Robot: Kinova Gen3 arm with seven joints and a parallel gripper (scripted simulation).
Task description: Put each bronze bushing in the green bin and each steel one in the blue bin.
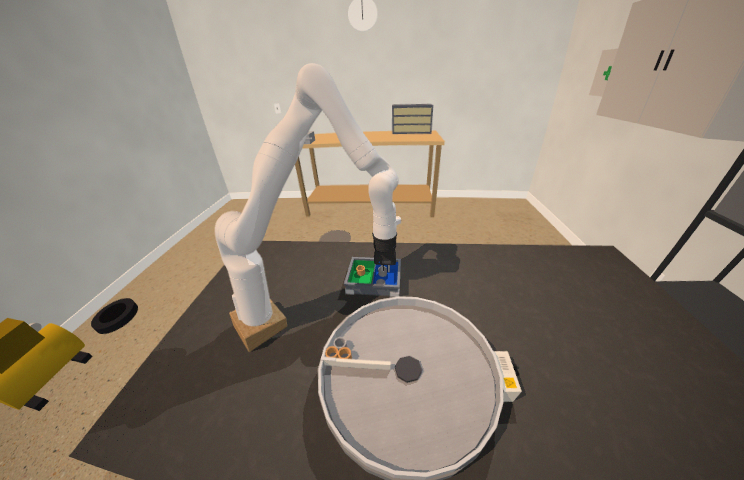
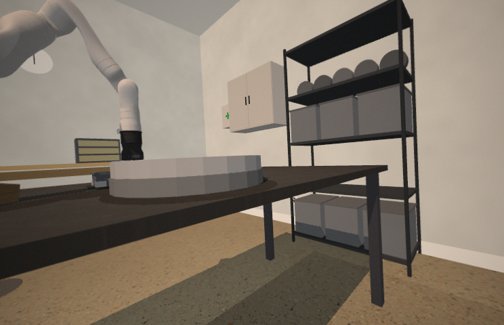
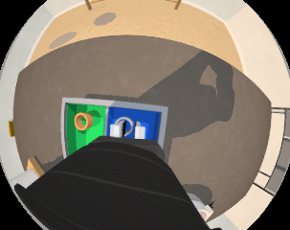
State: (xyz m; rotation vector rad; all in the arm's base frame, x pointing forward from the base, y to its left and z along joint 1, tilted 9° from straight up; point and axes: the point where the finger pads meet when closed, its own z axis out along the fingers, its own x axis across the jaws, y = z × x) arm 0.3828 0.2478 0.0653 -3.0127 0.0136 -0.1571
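Right now my hand is 40 mm past the green bin, 30 mm to the left of it and 20 mm above it. Round my hand: turntable 70 mm ahead, 390 mm to the right, 10 mm above.
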